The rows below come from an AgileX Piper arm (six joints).
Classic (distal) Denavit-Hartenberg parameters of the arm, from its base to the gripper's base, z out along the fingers. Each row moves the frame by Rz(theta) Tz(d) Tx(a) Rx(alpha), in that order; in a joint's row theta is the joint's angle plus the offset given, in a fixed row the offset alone. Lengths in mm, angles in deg.
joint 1: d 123  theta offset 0  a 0  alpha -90
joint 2: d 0  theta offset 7.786  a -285  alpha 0
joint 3: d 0  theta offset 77.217  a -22  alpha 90
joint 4: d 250.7  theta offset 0  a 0  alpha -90
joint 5: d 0  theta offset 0  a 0  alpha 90
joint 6: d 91  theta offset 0  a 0  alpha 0
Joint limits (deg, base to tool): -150..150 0..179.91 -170..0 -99.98..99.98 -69.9..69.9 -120..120
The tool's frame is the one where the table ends.
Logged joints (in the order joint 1, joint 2, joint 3, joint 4, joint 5, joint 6), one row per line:
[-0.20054 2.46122 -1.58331 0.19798 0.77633 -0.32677]
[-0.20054 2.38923 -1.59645 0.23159 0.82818 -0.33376]
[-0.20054 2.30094 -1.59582 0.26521 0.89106 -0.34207]
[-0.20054 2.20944 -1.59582 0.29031 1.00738 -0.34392]
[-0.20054 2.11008 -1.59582 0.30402 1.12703 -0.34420]
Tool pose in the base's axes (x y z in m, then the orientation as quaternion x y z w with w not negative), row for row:
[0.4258 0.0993 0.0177 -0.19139 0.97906 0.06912 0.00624]
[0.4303 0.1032 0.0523 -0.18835 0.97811 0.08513 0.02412]
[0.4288 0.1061 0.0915 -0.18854 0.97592 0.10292 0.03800]
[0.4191 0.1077 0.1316 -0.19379 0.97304 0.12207 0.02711]
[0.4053 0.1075 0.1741 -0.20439 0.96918 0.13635 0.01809]
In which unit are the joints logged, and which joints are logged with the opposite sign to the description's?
The joints are logged in radians. Opposite sign: joint 1.
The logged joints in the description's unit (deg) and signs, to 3 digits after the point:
[11.490 141.018 -90.717 11.343 44.480 -18.723]
[11.490 136.893 -91.470 13.269 47.451 -19.123]
[11.490 131.834 -91.434 15.195 51.054 -19.599]
[11.490 126.592 -91.434 16.634 57.719 -19.705]
[11.490 120.899 -91.434 17.419 64.574 -19.721]

